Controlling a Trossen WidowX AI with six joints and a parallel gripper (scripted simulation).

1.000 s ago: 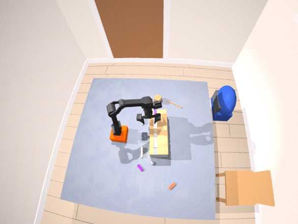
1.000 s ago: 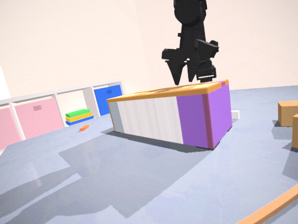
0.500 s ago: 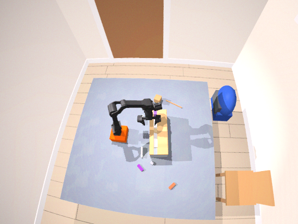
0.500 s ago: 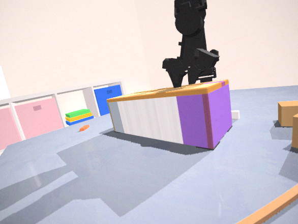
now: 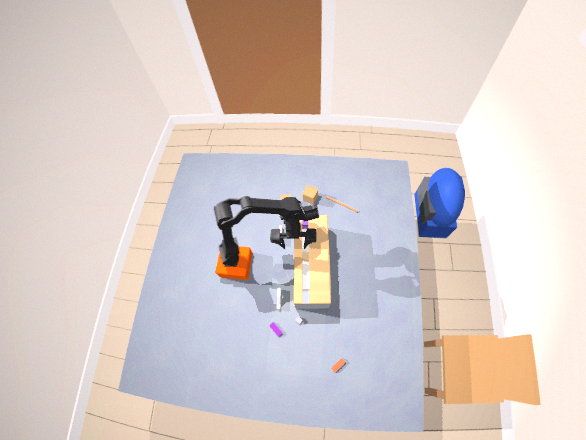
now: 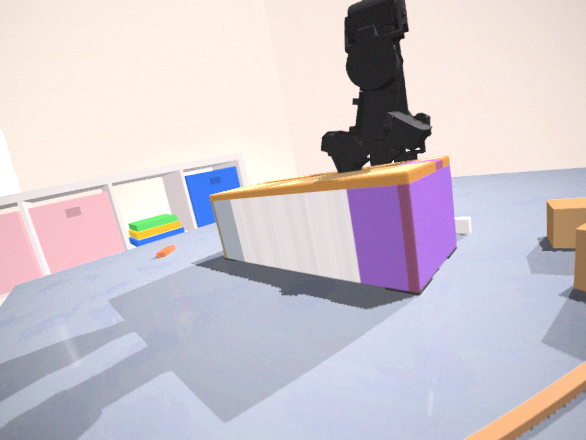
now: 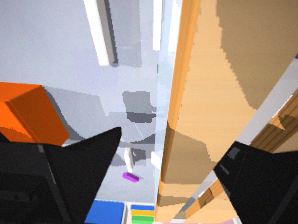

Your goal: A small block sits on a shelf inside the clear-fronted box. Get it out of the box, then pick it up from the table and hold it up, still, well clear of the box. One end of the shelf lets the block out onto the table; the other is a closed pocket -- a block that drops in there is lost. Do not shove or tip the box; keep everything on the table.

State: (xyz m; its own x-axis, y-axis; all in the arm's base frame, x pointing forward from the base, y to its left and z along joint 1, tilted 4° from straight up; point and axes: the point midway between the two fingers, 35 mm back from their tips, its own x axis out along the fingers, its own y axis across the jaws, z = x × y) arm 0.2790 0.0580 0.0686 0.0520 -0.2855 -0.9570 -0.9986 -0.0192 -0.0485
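Now: the tan block 50 mm ahead of my gripper tip and 40 mm to the right of it. Round my gripper tip: long box (40 mm ahead, 50 mm to the right, 20 mm below); grey metal block (20 mm ahead, 290 mm to the right, 80 mm below); thin stick (220 mm ahead, 270 mm to the left, 80 mm below).
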